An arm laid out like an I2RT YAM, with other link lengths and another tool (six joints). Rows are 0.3 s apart.
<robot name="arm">
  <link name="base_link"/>
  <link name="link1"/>
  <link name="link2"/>
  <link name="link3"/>
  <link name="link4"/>
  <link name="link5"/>
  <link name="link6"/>
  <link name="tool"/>
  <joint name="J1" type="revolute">
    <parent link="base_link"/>
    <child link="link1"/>
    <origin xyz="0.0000 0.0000 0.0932" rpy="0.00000 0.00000 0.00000"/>
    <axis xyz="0 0 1"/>
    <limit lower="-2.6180" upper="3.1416"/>
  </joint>
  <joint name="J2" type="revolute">
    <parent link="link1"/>
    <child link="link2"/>
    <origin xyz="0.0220 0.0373 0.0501" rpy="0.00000 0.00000 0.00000"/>
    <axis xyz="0 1 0"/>
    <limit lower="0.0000" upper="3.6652"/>
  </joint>
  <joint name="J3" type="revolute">
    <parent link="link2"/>
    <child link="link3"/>
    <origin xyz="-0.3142 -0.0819 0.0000" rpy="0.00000 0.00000 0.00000"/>
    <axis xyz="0 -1 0"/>
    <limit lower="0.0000" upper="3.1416"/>
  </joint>
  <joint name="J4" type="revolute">
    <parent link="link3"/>
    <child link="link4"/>
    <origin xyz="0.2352 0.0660 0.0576" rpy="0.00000 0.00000 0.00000"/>
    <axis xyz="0 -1 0"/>
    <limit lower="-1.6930" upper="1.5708"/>
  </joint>
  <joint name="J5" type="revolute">
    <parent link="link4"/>
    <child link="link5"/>
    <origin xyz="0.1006 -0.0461 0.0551" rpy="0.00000 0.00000 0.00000"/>
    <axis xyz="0 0 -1"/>
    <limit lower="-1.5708" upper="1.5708"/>
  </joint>
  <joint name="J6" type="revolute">
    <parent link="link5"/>
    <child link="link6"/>
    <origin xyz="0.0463 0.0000 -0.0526" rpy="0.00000 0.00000 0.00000"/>
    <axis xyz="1 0 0"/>
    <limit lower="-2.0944" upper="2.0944"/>
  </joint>
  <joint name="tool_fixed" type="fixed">
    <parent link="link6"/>
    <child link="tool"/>
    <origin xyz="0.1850 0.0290 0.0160" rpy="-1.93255 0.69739 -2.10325"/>
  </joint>
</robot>
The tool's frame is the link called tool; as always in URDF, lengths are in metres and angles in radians.
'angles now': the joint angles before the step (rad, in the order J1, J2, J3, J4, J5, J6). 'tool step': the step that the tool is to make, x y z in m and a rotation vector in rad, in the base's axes. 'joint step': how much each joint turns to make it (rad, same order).
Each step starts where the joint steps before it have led.
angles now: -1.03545, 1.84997, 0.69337, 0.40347, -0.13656, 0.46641
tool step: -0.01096, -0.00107, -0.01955, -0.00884, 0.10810, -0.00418
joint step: 0.01377, 0.02150, 0.01528, -0.04747, 0.08110, -0.05670
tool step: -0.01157, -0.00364, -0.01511, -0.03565, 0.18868, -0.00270
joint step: 0.04908, 0.01376, 0.05518, -0.11184, 0.16711, -0.07984
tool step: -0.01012, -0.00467, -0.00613, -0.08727, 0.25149, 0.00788
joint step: 0.08744, 0.02450, 0.05681, -0.09071, 0.24865, -0.09663
